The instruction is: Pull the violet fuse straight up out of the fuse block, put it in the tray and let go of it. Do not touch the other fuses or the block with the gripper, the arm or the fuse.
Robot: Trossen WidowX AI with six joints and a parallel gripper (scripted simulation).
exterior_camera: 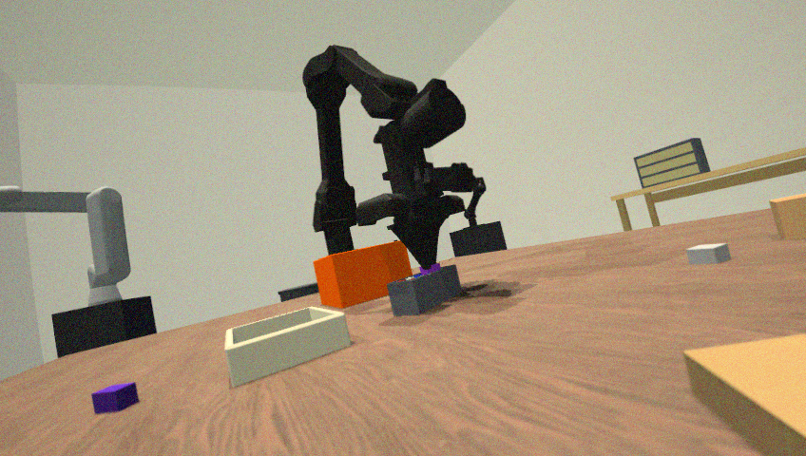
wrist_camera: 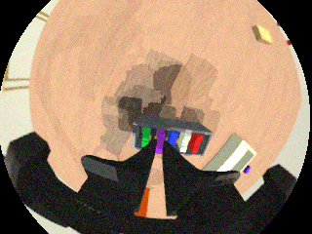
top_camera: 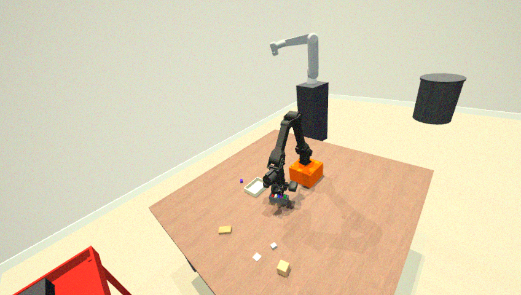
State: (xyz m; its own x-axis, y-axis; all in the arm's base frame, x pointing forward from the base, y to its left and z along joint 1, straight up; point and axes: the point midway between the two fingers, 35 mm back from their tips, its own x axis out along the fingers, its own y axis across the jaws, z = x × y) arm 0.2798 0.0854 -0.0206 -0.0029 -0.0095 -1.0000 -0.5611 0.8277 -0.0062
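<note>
Right now the cream tray is 50 mm ahead of my gripper tip, 200 mm to the right of it and 40 mm below it.
</note>
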